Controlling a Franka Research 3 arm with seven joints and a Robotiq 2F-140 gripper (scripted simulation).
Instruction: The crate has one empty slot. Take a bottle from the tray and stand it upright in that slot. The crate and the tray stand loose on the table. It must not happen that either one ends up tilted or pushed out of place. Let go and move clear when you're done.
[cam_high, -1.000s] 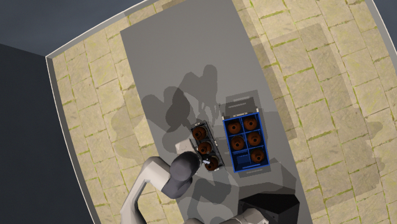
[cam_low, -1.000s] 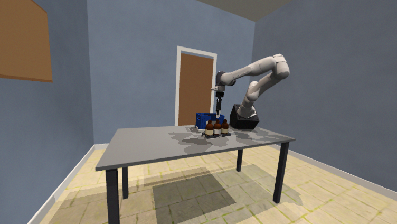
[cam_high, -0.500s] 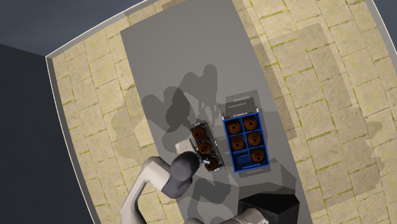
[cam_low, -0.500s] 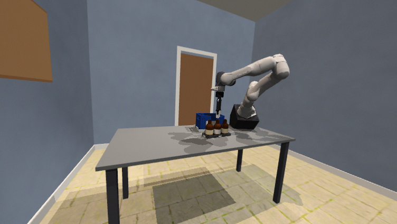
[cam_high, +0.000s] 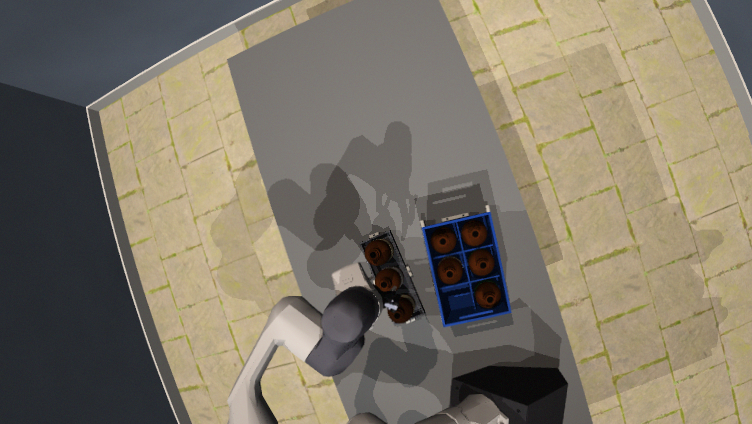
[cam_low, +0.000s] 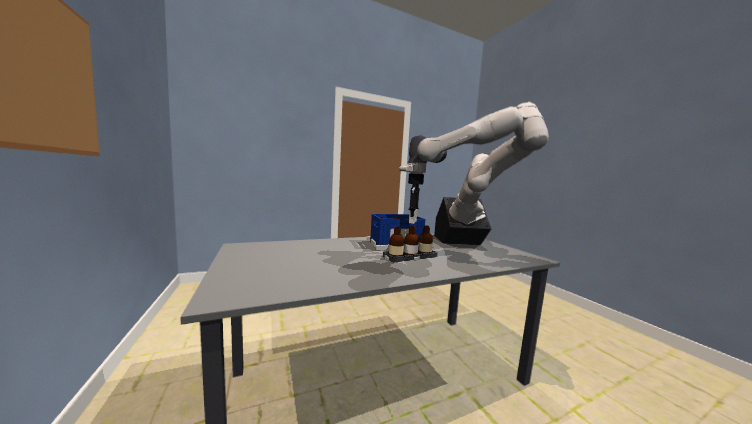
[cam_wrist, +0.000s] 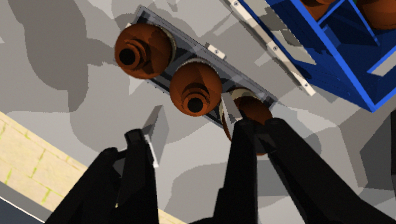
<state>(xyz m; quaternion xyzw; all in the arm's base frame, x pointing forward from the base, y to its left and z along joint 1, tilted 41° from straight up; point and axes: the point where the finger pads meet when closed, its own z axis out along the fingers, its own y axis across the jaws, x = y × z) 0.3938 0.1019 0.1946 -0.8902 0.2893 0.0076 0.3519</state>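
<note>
Now: the brown bottle 13 cm below my hand. From my hand the other things lie so: dark tray 20 cm below; blue crate 23 cm to the right, 13 cm below.
</note>
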